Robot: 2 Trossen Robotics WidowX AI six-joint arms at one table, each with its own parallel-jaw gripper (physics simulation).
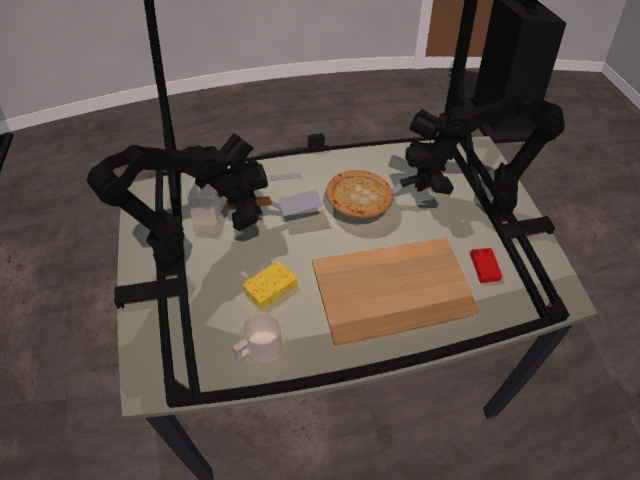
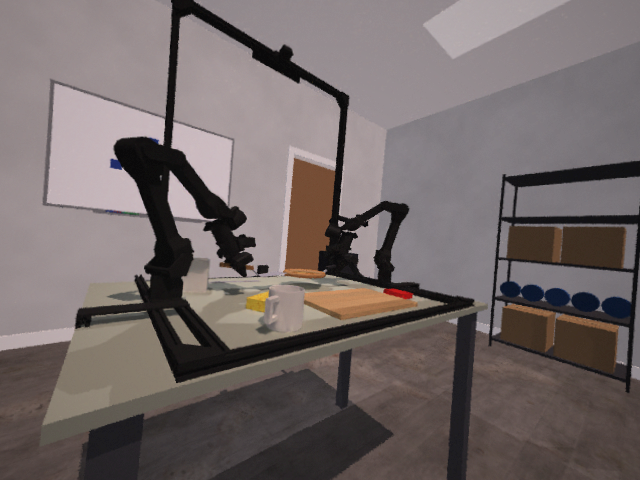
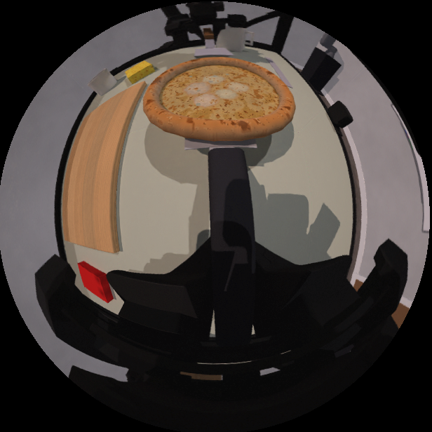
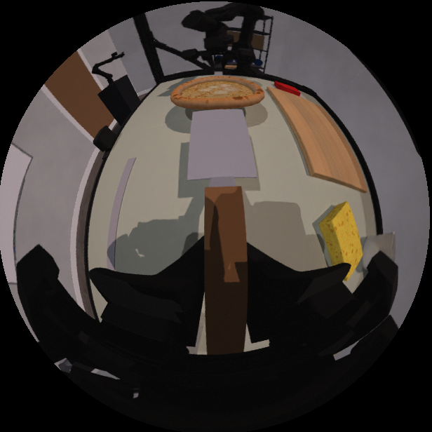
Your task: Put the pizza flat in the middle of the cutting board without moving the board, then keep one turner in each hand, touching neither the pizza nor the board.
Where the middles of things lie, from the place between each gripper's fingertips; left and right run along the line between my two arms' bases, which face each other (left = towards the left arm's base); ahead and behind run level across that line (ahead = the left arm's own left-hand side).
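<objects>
Distances from my left hand: brown-handled turner (image 1: 308, 200), 390 mm to the right and 30 mm above; wooden cutting board (image 1: 370, 294), 150 mm to the right, 280 mm ahead and 40 mm below; pizza (image 1: 360, 194), 170 mm to the right and 10 mm above. As for the black-handled turner (image 3: 232, 237), my left hand is 30 mm below it and 60 mm to the left of it.
Distances from my right hand: white container (image 1: 205, 205), 140 mm to the right and 70 mm behind; black-handled turner, 20 mm above and 370 mm to the left; pizza, 260 mm to the left. As for the brown-handled turner, my right gripper is 20 mm below it and 30 mm to the right of it. By its middle, the brown-handled turner is nearer to my right gripper than to my left hand.
</objects>
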